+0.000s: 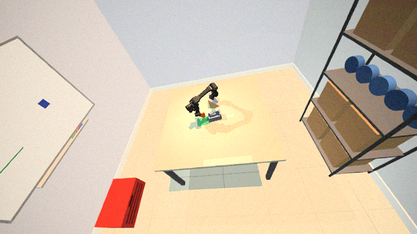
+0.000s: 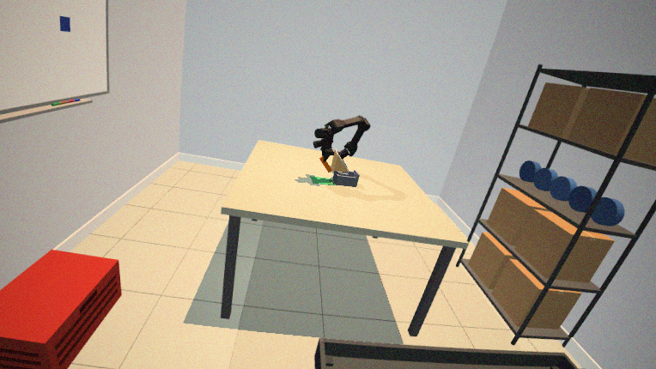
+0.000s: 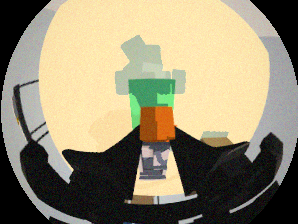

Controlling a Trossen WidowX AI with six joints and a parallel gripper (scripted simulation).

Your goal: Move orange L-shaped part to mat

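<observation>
Right now my gripper tip is 2 cm to the right of the green mat and 15 cm above it. Also, from my gripper tip: orange L-shaped part 2 cm behind, 3 cm to the left, 3 cm below.
</observation>
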